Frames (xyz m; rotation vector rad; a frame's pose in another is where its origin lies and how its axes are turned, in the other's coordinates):
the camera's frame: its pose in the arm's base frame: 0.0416 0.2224 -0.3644 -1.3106 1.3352 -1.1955
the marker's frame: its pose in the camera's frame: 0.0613 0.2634 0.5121 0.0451 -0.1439 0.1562
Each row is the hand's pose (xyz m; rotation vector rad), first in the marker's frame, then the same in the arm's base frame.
Working: the marker's frame: its pose in the arm's base frame: 0.5082 0.1294 -0.6946 -1.2134 1.2746 -1.0002

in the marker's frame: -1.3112 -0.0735 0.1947 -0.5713 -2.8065 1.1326
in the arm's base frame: 0.6054 1.4316 -0.4553 -0.7048 -0.4752 1.7515
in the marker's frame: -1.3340 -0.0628 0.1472 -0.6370 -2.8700 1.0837
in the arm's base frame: 0.5554 1.4512 -0.4585 -0.7368 -0.5301 1.8019
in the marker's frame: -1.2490 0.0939 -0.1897 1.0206 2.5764 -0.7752
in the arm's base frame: 0.2124 1.3572 -0.5957 -0.9089 -0.6717 2.1777
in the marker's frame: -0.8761 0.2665 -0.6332 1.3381 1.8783 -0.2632
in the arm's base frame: -0.2152 0.9714 -0.7797 1.0199 1.0169 -2.7009
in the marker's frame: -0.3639 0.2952 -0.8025 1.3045 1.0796 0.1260
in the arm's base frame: -0.3457 0.4542 -0.8650 0.5020 0.9874 -2.0072
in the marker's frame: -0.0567 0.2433 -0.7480 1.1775 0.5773 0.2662
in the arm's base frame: -0.2623 0.1491 -0.8616 0.1590 0.9143 -1.5998
